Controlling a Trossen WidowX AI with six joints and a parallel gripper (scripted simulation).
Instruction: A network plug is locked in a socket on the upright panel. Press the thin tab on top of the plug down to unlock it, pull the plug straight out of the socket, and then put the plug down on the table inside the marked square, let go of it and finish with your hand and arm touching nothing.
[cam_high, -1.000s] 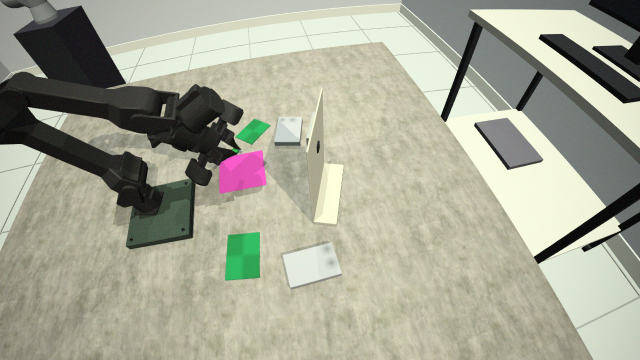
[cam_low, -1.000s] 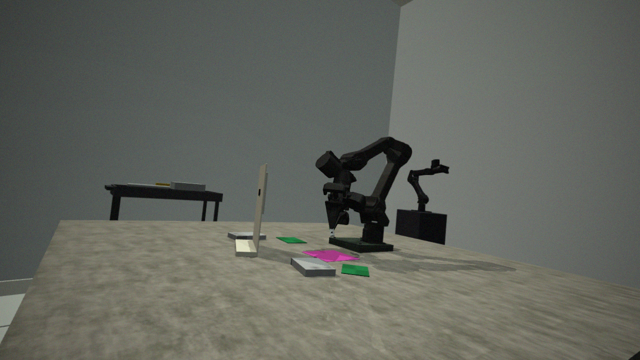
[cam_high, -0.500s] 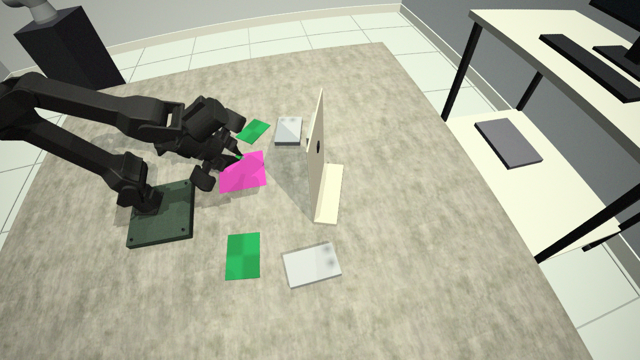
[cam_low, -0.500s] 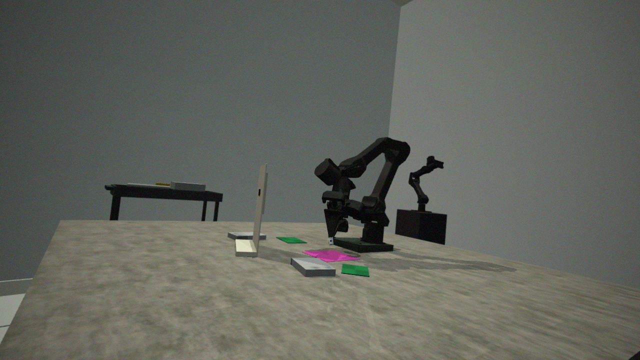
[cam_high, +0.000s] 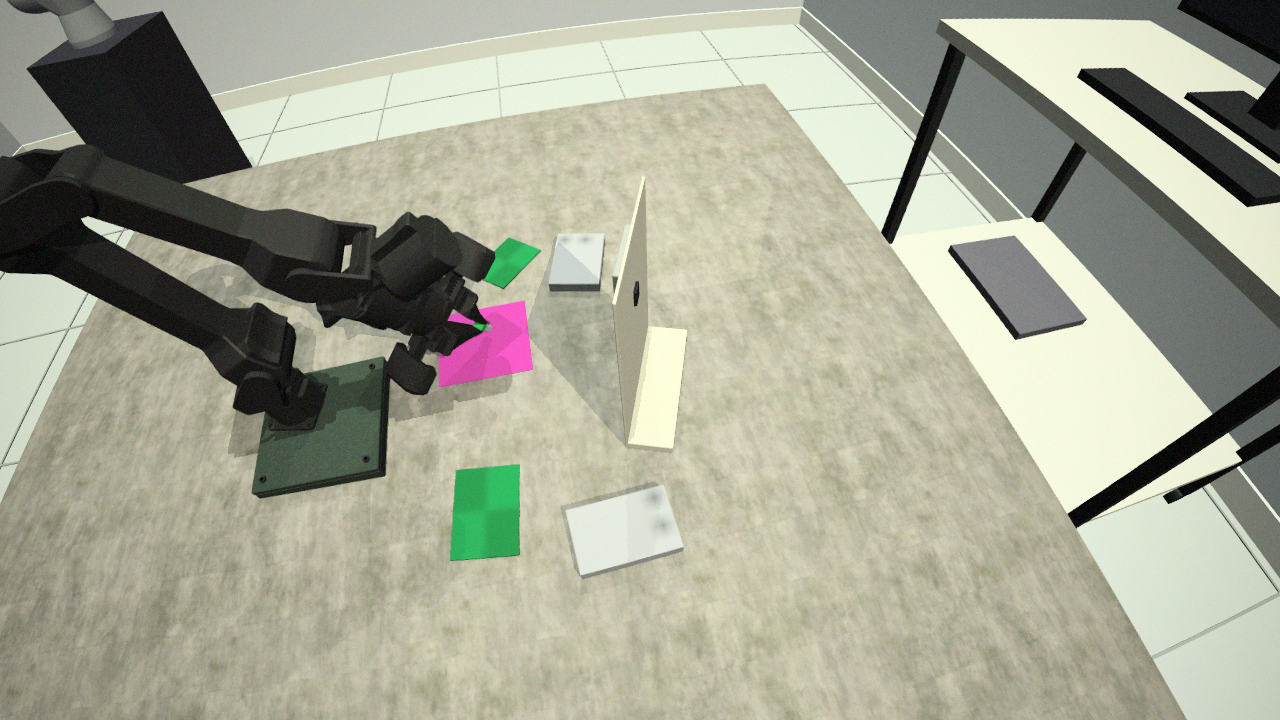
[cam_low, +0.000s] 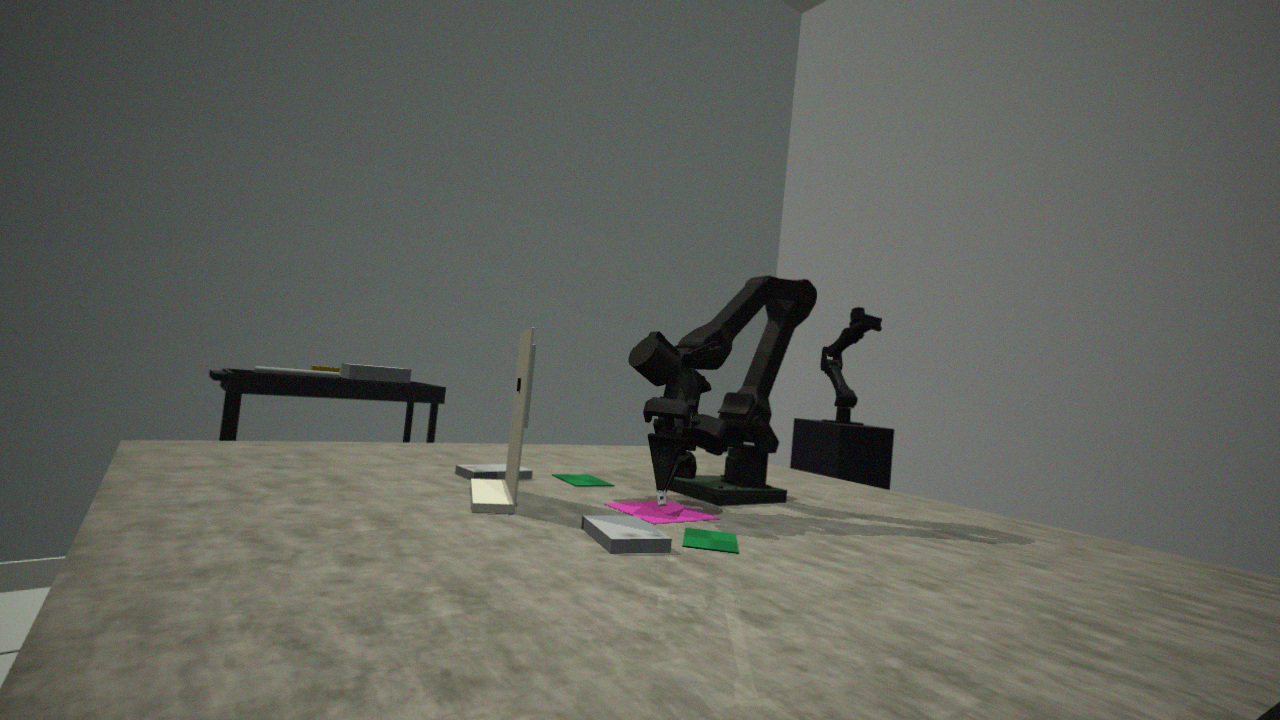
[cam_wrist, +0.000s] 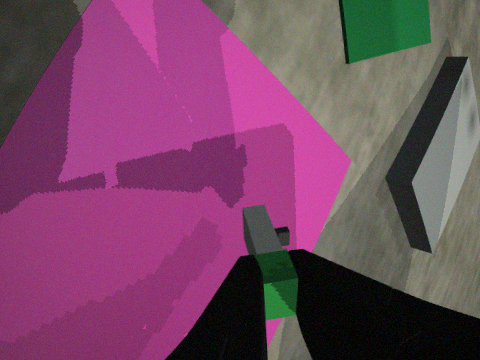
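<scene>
The marked square is 3 cm below my gripper tip. The rest, counted from my gripper tip: cream upright panel: 20 cm ahead, 8 cm to the right, 8 cm above; network plug: right at my gripper tip.
</scene>
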